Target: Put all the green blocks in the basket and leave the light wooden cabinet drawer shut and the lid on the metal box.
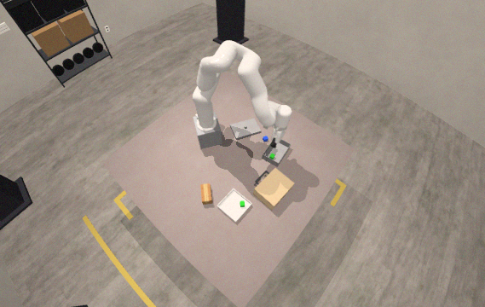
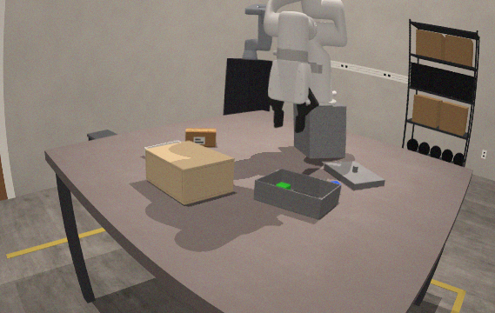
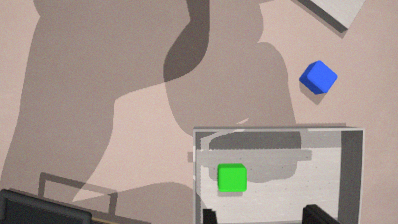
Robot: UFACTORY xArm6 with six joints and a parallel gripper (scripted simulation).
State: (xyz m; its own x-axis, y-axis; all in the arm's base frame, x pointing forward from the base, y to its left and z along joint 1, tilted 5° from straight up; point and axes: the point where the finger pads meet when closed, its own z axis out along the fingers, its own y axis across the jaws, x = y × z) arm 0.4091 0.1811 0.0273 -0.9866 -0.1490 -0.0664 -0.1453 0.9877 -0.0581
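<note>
Right now the metal box is 160 mm below my hand and 50 mm to the left of it. Also, from my hand: light wooden cabinet 190 mm to the right, 150 mm ahead, 140 mm below; blue block 170 mm below, 120 mm behind, 90 mm to the left; grey metal lid 290 mm behind, 170 mm below, 60 mm to the left.
</note>
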